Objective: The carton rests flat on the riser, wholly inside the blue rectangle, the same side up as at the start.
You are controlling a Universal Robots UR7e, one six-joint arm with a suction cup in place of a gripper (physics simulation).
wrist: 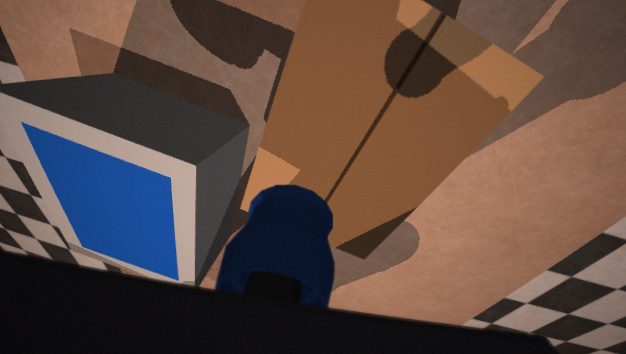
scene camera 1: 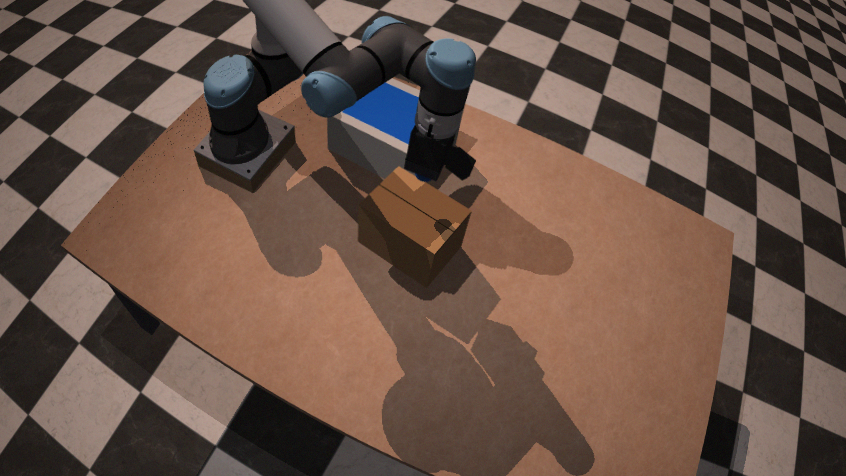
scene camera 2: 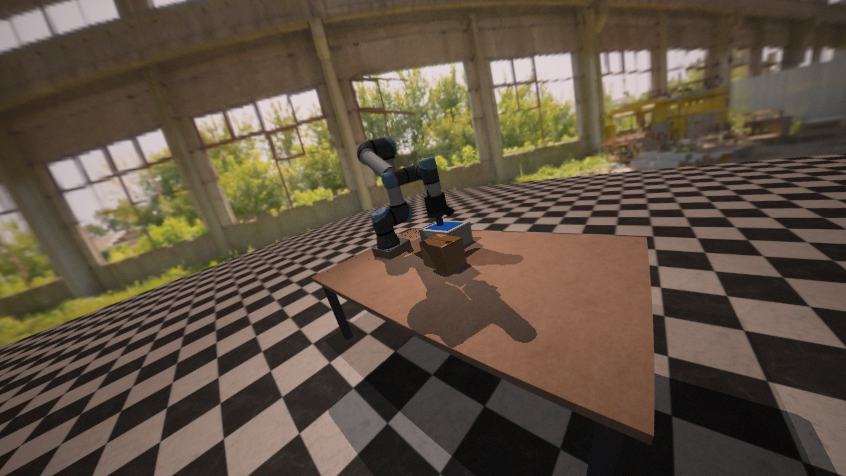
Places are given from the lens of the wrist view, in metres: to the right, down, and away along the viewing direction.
my suction cup point(wrist: 287, 231): -0.01, 0.01, 0.05
brown carton point(wrist: 372, 112): 0.04, -0.04, 0.12
The marked spots on the brown carton and my suction cup are 0.10 m apart.
